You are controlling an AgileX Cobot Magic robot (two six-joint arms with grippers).
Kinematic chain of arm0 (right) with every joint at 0, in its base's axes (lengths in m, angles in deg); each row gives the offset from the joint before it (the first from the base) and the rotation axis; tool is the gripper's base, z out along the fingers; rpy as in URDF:
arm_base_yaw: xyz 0 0 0.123 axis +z
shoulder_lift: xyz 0 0 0 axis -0.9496 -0.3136 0
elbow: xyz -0.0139 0.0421 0.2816 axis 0.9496 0.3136 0
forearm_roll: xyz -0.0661 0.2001 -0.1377 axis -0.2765 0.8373 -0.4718
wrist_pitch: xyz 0 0 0 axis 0.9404 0.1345 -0.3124
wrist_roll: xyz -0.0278 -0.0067 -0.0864 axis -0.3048 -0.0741 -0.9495
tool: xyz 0 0 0 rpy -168.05 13.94 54.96
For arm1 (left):
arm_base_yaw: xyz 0 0 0.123 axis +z
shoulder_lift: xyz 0 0 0 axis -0.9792 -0.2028 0
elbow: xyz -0.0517 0.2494 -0.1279 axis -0.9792 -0.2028 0
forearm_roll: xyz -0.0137 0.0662 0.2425 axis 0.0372 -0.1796 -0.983
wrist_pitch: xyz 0 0 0 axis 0.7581 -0.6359 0.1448
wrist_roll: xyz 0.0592 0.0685 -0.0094 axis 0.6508 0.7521 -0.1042
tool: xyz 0 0 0 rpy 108.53 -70.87 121.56
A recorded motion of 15 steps. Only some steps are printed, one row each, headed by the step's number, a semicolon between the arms.
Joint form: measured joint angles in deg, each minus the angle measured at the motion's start. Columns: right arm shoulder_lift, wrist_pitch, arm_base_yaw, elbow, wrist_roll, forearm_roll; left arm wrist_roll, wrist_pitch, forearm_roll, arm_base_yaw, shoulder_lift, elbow.
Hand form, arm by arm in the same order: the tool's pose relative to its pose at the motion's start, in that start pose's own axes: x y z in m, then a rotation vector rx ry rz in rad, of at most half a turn. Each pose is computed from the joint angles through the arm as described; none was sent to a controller.
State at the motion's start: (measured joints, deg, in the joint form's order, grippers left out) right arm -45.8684 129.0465 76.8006 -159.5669 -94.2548 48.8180; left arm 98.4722 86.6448 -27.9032 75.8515 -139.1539 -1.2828
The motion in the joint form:
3: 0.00 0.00 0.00 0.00 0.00 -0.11; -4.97 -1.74 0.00 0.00 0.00 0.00
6: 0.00 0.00 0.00 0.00 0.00 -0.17; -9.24 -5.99 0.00 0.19 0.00 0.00
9: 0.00 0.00 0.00 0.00 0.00 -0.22; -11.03 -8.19 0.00 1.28 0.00 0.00
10: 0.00 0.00 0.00 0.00 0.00 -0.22; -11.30 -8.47 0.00 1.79 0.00 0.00
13: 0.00 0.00 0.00 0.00 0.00 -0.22; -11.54 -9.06 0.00 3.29 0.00 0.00
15: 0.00 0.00 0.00 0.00 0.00 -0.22; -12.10 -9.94 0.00 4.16 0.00 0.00
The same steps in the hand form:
3: 0.0001 -0.0001 0.0000 0.0012 0.0013 -0.0007; -0.0001 0.0028 0.0000 -0.0303 -0.0020 -0.0867
6: 0.0002 -0.0002 0.0000 0.0018 0.0021 -0.0012; 0.0010 0.0100 -0.0005 -0.1054 -0.0085 -0.1630
9: 0.0002 -0.0002 0.0000 0.0023 0.0027 -0.0015; 0.0077 0.0166 -0.0009 -0.1512 -0.0008 -0.2045
10: 0.0002 -0.0002 0.0000 0.0023 0.0027 -0.0015; 0.0109 0.0185 -0.0011 -0.1597 0.0048 -0.2140
13: 0.0002 -0.0002 0.0000 0.0023 0.0027 -0.0015; 0.0204 0.0235 -0.0015 -0.1808 0.0225 -0.2322
15: 0.0002 -0.0002 0.0000 0.0023 0.0027 -0.0015; 0.0259 0.0272 -0.0021 -0.2025 0.0310 -0.2497

